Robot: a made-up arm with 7 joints.
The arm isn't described. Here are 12 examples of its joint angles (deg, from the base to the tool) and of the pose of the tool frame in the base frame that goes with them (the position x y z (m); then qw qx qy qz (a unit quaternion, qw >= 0)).
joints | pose
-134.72 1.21 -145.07 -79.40 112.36 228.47 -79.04 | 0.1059 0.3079 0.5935 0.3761 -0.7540 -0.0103 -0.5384
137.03 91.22 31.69 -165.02 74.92 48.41 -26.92 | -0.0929 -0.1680 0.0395 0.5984 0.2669 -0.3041 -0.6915
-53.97 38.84 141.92 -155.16 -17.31 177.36 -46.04 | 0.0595 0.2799 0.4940 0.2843 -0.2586 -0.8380 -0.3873
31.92 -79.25 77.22 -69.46 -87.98 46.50 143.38 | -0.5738 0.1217 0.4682 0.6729 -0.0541 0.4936 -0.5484
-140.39 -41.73 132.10 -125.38 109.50 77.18 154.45 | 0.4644 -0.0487 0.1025 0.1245 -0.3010 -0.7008 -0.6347
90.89 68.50 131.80 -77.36 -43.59 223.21 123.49 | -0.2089 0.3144 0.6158 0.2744 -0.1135 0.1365 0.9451
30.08 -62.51 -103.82 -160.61 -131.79 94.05 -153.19 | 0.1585 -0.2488 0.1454 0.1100 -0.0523 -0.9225 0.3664
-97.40 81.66 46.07 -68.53 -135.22 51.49 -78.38 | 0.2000 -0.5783 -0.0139 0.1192 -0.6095 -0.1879 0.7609
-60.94 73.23 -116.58 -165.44 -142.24 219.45 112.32 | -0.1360 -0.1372 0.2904 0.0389 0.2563 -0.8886 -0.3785
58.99 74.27 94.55 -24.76 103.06 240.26 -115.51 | 0.1020 0.4960 0.3301 0.3983 -0.9047 -0.1507 -0.0160
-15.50 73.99 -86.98 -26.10 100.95 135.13 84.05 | 0.4928 -0.3841 0.4473 0.3325 -0.3433 0.7896 -0.3848
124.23 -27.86 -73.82 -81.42 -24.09 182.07 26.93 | 0.3449 0.1218 0.7077 0.4902 -0.5892 -0.0718 -0.6383
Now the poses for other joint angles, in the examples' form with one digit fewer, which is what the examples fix.
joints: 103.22 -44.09 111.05 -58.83 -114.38 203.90 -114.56
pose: -0.166 -0.486 0.408 0.165 -0.209 -0.752 0.603
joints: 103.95 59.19 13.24 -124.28 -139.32 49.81 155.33
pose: -0.163 0.361 -0.089 0.360 -0.373 -0.328 -0.790
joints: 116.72 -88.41 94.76 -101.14 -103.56 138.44 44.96
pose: -0.295 -0.444 0.130 0.412 0.459 -0.012 -0.787
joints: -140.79 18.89 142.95 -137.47 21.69 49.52 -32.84
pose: 0.346 0.020 0.354 0.401 -0.708 -0.308 0.493
